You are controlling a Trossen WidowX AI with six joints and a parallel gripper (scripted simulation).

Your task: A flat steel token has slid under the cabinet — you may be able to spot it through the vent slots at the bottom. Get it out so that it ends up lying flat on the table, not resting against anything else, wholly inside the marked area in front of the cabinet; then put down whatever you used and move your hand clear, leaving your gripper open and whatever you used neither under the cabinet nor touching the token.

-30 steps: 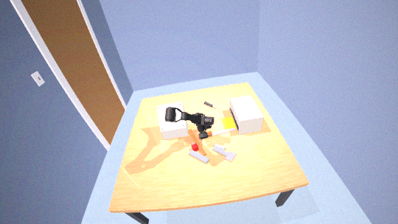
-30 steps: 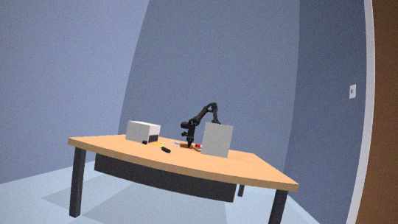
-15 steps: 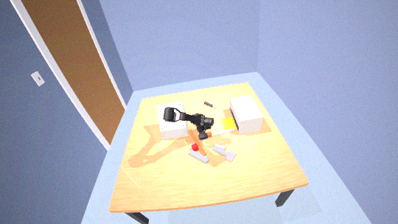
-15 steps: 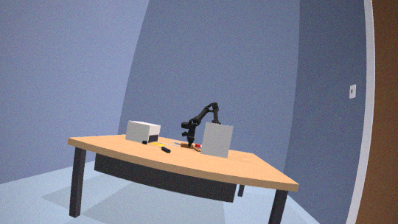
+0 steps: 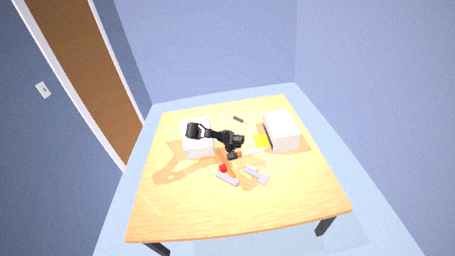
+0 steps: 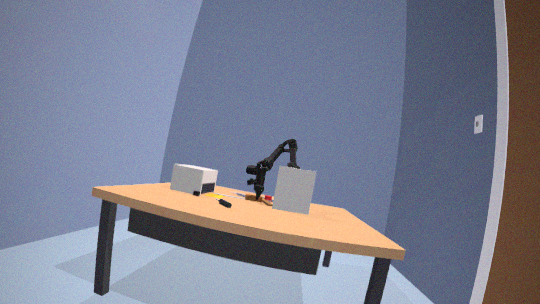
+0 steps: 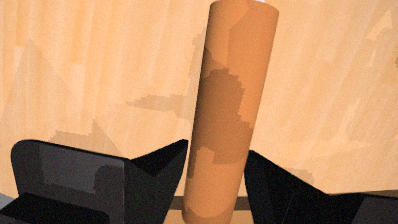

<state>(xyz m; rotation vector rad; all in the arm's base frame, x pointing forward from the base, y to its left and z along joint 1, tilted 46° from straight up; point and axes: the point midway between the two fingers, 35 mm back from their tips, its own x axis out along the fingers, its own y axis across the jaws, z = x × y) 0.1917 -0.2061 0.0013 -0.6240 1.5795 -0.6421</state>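
Now: gripper tip 5 cm past the wooden stick and 2 cm to the left of it. From my gripper tip the other things lie so: grey bar: 6 cm behind, 17 cm to the right; red cube: 7 cm behind, 9 cm to the right, 1 cm above; t-shaped tool: 13 cm ahead, 20 cm to the right.
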